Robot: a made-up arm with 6 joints.
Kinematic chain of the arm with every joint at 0, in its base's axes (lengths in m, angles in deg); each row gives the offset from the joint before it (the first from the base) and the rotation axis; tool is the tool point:
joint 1: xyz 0 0 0.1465 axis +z
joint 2: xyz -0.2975 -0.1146 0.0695 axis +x
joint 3: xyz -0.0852 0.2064 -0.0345 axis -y
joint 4: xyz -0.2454 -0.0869 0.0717 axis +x
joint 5: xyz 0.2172 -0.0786 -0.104 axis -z
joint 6: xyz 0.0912 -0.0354 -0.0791 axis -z
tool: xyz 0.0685 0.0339 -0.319
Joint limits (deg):
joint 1: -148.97..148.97
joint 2: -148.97..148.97
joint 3: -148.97..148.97
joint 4: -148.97..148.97
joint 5: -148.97..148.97
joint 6: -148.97..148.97
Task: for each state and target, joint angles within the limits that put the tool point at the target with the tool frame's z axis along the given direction. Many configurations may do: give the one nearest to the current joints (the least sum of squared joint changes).
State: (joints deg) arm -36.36 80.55 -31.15 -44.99 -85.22 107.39
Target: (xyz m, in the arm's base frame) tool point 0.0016 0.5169 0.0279 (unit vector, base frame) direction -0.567 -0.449 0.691
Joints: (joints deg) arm -65.06 106.63 -19.43 -59.68 -125.20 100.91
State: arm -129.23 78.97 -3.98 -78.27 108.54 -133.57
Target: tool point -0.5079 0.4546 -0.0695 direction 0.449 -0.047 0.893
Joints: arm -80.55 86.77 17.36 -113.72 108.37 -134.49
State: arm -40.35 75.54 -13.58 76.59 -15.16 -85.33
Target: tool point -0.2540 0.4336 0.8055 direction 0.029 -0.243 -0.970
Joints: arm -74.49 104.89 -40.32 68.06 -41.48 -102.42
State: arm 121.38 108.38 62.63 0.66 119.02 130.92
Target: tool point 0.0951 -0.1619 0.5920 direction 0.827 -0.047 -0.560
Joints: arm 148.97 148.81 47.19 -2.31 116.34 148.53
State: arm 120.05 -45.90 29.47 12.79 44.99 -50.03
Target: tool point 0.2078 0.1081 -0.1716 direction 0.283 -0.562 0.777
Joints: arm 137.60 -42.09 38.97 20.77 66.50 -83.48
